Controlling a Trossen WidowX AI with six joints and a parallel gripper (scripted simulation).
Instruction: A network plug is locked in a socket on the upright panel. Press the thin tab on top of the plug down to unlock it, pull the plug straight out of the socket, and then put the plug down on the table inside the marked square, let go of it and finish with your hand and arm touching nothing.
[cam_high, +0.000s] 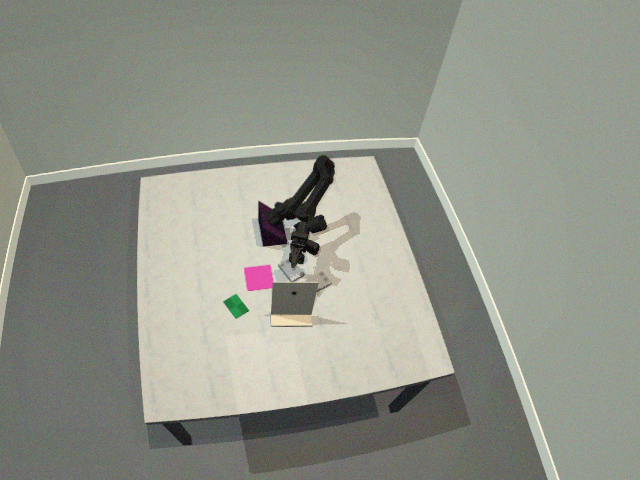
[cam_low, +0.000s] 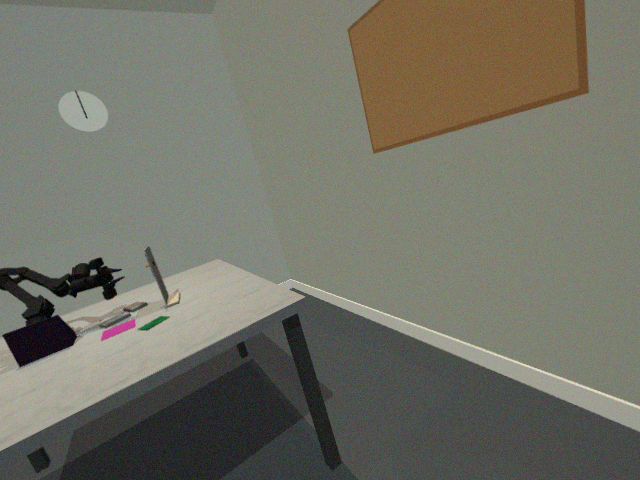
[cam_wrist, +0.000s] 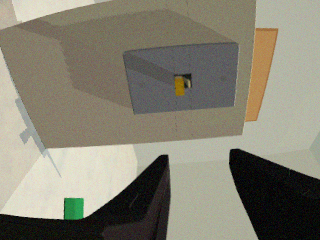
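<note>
Now: gripper tip 110 mm short of the network plug and 30 mm to the left of it. Also, from my gripper tip: grey upright panel (130 mm ahead, 70 mm below, 30 mm to the right); then marked square (200 mm below, 120 mm to the right, 90 mm behind); then green flat card (250 mm to the right, 200 mm below, 20 mm ahead).
</note>
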